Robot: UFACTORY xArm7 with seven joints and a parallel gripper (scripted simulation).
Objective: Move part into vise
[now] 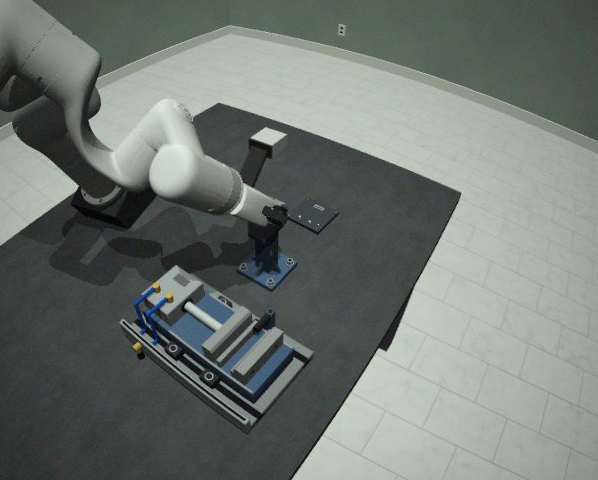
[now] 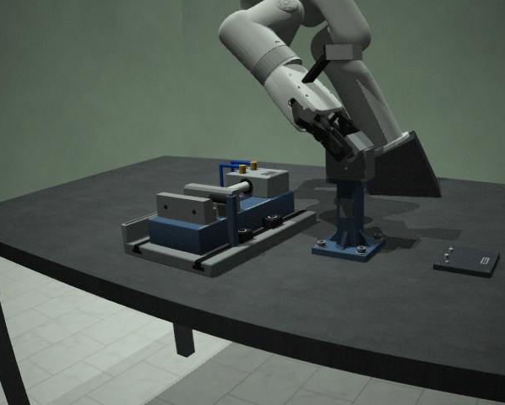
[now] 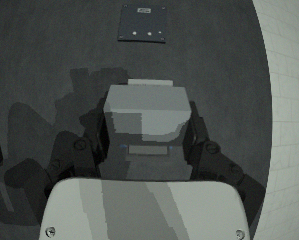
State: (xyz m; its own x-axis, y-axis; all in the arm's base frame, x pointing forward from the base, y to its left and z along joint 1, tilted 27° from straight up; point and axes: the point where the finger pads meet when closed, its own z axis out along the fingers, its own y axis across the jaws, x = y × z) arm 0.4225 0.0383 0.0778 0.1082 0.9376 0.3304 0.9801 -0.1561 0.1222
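Right now the blue stand is 11 cm below my hand. Also, from my hand: work stop: 18 cm to the right, 8 cm below, 8 cm ahead; part: 1 cm to the left, 1 cm below; cylinder rod: 20 cm to the right, 9 cm below, 1 cm behind.
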